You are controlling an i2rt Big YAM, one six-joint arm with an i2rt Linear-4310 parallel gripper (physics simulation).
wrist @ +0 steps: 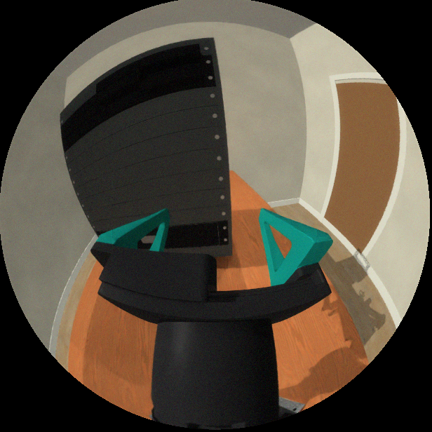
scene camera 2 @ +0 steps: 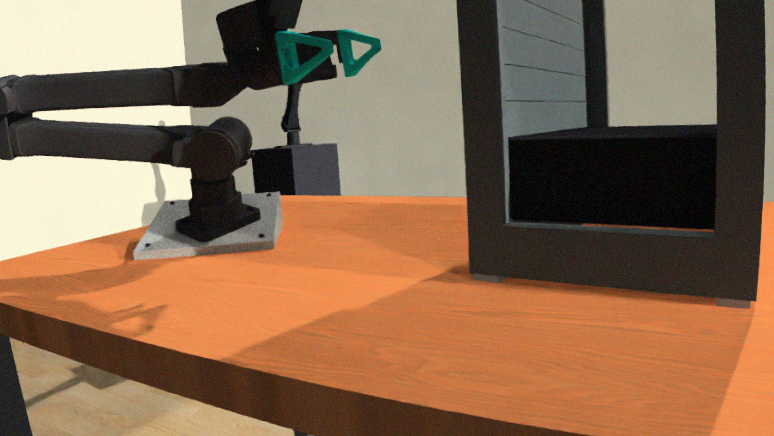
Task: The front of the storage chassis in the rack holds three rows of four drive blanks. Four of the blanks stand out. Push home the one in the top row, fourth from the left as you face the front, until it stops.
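Seen in the pictures: gripper, fingertip midpoint: [scene camera 2: 357, 45]; arm's base, link origin: [scene camera 2: 219, 224].
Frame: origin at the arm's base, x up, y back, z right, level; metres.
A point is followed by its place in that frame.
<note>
My gripper [scene camera 2: 355, 47] @(x 0.248, y -0.307, z -0.027 m) [wrist: 214, 213] is open, with nothing between its two green triangular fingers. It hangs above the table, apart from the rack. The rack [scene camera 2: 479, 162] @(x 0.099, y -0.490, z -0.001 m) [wrist: 224, 150] has dark posts and stands to the right in the scene view and at the upper left in the wrist view. A black box-shaped unit [scene camera 2: 612, 181] @(x 0.076, y -0.620, z -0.046 m) sits low inside it, perhaps the storage chassis; its front faces away from the scene camera. In the wrist view, dark flat panels [wrist: 150, 165] fill the rack's middle. The left finger overlaps the rack's lower part. I cannot make out individual drive blanks.
The arm's grey base plate [scene camera 2: 162, 249] @(x -0.019, y -0.001, z 0.110 m) is fixed on the orange wooden table [scene camera 2: 379, 324] @(x -0.033, y -0.472, z 0.159 m) [wrist: 120, 370]. A dark pedestal [scene camera 2: 315, 170] with a thin jointed stand stands behind the table. A brown door [wrist: 367, 160] shows at the right in the wrist view.
</note>
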